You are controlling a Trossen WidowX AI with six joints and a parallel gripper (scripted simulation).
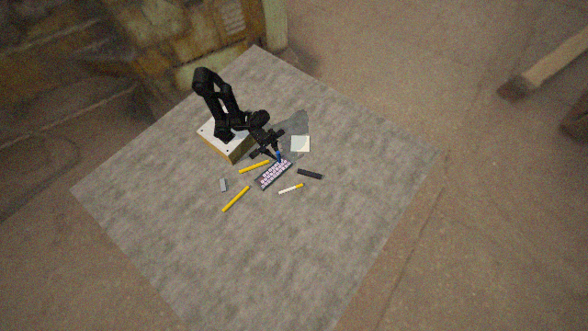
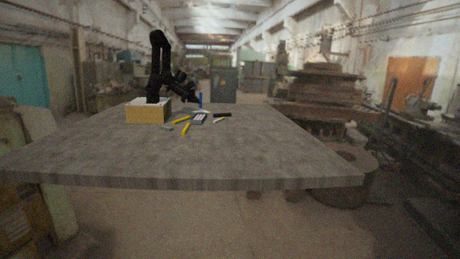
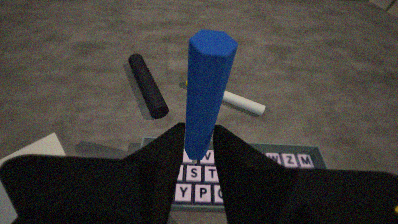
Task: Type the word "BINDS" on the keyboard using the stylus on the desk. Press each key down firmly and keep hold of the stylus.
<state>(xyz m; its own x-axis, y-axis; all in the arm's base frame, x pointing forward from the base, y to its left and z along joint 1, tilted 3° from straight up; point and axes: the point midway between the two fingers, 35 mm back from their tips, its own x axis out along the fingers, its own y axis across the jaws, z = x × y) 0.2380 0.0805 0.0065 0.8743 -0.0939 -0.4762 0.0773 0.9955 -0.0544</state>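
The white-and-yellow stick lies 12 cm ahead of my gripper tip, 9 cm below it and 4 cm to the right of it. Round my gripper tip: blue stylus: 2 cm below; black rod: 13 cm ahead, 9 cm below, 6 cm to the left; white sheet: 17 cm to the left, 9 cm below, 1 cm behind.
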